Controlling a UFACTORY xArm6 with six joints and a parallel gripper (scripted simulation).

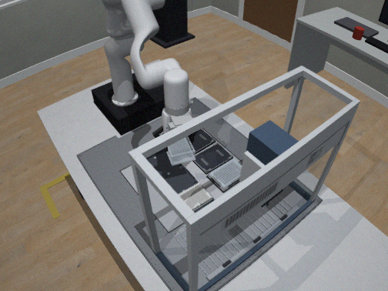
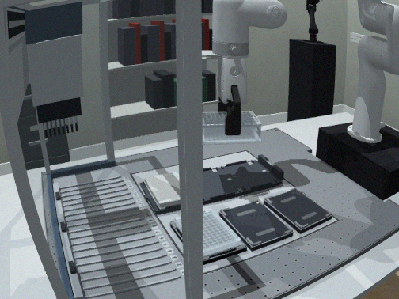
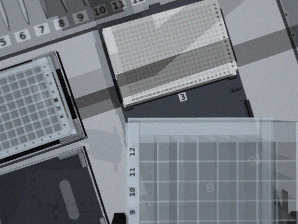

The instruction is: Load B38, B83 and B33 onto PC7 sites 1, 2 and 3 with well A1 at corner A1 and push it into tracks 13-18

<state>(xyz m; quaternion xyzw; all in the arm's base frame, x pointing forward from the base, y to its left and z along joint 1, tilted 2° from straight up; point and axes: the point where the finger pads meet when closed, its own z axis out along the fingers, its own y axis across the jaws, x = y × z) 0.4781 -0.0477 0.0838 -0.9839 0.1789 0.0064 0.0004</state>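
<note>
Now: hand 160 mm above the dark plate carrier PC7, 40 mm to the left of it and 20 mm short of it. Round my hand: instrument frame post 300 mm to the left, 230 mm ahead, 80 mm above; white A1 mark 160 mm below, 90 mm to the left, 30 mm behind.
</note>
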